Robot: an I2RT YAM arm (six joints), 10 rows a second.
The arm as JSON. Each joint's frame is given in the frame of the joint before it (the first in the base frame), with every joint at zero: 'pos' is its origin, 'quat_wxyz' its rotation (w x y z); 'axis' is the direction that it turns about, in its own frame. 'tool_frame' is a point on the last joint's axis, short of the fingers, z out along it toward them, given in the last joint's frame.
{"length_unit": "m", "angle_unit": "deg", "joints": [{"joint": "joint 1", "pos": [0.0, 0.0, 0.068], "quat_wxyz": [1.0, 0.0, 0.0, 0.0], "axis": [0.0, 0.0, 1.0]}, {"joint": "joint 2", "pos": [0.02, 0.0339, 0.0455], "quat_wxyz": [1.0, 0.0, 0.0, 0.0], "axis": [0.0, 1.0, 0.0]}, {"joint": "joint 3", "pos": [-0.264, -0.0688, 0.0], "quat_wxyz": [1.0, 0.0, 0.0, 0.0], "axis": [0.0, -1.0, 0.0]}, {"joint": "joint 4", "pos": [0.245, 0.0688, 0.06], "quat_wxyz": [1.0, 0.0, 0.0, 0.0], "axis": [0.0, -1.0, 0.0]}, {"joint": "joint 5", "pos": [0.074, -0.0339, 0.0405], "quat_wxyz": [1.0, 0.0, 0.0, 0.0], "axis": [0.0, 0.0, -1.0]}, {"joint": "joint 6", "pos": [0.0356, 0.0, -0.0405], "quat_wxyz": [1.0, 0.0, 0.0, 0.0], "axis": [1.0, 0.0, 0.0]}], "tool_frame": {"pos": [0.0, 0.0, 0.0], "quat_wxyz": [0.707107, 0.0, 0.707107, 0.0]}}
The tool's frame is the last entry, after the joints.
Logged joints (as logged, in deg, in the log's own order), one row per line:
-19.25, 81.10, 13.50, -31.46, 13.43, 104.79
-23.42, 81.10, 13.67, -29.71, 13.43, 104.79
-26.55, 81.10, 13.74, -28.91, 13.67, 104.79
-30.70, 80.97, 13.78, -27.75, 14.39, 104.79
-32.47, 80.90, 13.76, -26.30, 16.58, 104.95
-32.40, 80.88, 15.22, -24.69, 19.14, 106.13
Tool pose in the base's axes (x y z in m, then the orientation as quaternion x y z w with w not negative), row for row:
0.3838, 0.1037, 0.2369, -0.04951, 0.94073, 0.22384, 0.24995
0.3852, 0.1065, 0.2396, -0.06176, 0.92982, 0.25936, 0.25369
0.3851, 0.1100, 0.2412, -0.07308, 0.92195, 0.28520, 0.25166
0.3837, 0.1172, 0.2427, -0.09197, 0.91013, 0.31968, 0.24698
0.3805, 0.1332, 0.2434, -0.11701, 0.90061, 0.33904, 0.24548
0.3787, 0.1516, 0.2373, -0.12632, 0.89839, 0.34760, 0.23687
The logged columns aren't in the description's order. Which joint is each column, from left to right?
Columns, left to right: joint 5, joint 3, joint 6, joint 4, joint 1, joint 2.
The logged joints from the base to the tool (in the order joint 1, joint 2, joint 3, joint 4, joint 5, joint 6), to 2 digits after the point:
13.43, 104.79, 81.10, -31.46, -19.25, 13.50
13.43, 104.79, 81.10, -29.71, -23.42, 13.67
13.67, 104.79, 81.10, -28.91, -26.55, 13.74
14.39, 104.79, 80.97, -27.75, -30.70, 13.78
16.58, 104.95, 80.90, -26.30, -32.47, 13.76
19.14, 106.13, 80.88, -24.69, -32.40, 15.22

